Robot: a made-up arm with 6 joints.
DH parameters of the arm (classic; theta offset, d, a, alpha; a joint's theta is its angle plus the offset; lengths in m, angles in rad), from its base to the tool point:
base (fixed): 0.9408 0 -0.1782 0
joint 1: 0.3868 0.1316 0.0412 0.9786
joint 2: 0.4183 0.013 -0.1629 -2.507
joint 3: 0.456 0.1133 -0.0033 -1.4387
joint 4: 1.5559 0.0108 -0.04 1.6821
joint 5: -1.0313 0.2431 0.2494 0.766
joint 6: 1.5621 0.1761 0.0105 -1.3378
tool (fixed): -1.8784 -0.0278 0 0
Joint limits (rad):
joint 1: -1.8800..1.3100
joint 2: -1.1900..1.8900
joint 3: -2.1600..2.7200
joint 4: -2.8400..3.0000
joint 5: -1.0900..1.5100
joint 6: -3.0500..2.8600
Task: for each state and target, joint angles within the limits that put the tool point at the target. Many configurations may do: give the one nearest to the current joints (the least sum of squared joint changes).
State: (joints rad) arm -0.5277 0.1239 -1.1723 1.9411 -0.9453 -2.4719
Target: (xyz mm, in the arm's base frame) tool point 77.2 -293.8 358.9
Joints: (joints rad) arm -0.8097 0.2833 -0.7690 1.5457 -1.0900 -2.5528
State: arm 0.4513 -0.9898 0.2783 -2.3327 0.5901 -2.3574
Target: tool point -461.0 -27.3 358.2
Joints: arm 0.6169 -0.6060 1.0233 -2.4145 0.3588 -2.3683
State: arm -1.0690 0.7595 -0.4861 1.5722 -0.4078 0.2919
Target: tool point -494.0 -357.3 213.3
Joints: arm -1.8800 0.2221 -0.6296 1.6895 0.1486 0.3221
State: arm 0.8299 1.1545 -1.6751 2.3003 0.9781 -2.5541
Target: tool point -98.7 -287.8 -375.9
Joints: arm 0.7116 0.2918 -1.7865 2.7817 1.1961 -2.5459
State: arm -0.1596 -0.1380 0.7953 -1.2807 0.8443 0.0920
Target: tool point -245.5 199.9 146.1
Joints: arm -0.1693 0.0535 0.3272 -0.8013 0.7187 0.0176
